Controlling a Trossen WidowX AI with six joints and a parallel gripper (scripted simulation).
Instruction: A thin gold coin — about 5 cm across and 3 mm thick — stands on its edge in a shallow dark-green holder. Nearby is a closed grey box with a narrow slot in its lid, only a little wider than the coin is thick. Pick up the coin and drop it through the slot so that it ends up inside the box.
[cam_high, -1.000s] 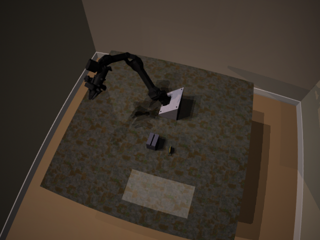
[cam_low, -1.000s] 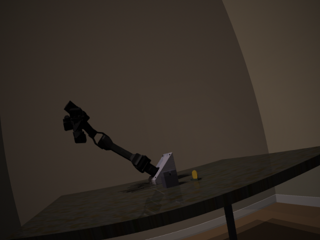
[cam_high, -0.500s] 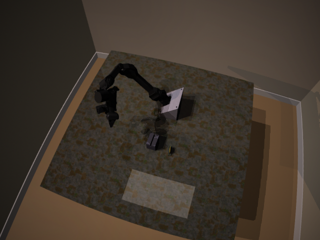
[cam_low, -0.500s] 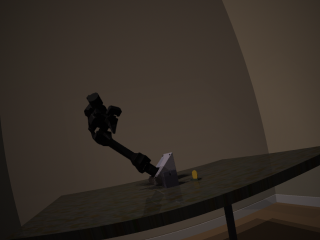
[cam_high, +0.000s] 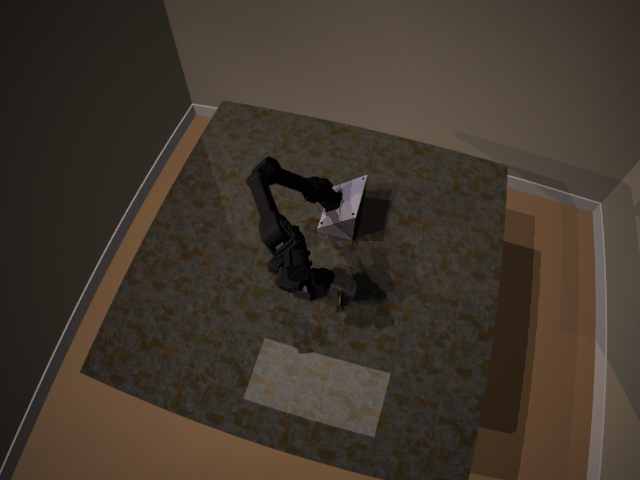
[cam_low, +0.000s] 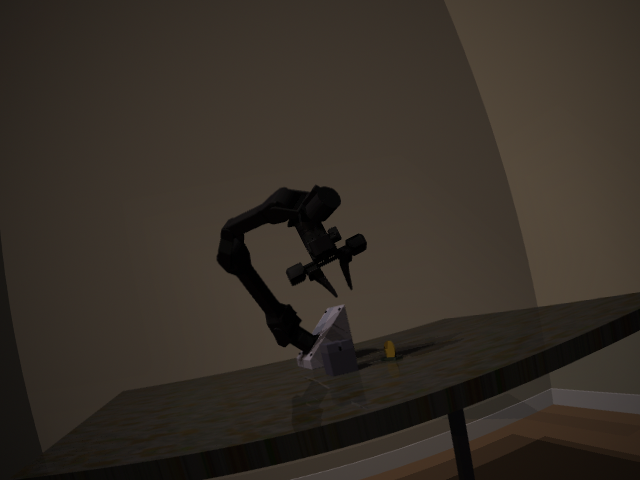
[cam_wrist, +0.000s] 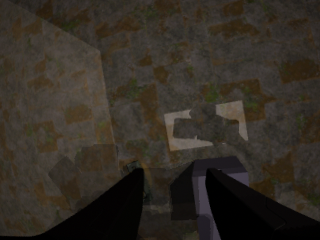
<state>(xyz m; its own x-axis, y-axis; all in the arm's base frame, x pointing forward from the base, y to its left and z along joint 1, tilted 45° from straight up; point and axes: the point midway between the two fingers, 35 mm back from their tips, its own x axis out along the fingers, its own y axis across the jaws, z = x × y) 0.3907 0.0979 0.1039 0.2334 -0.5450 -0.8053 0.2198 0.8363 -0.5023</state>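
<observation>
Right now my gripper tip is 160 mm above the gold coin, 100 mm to the right of it and 60 mm past it.
</observation>
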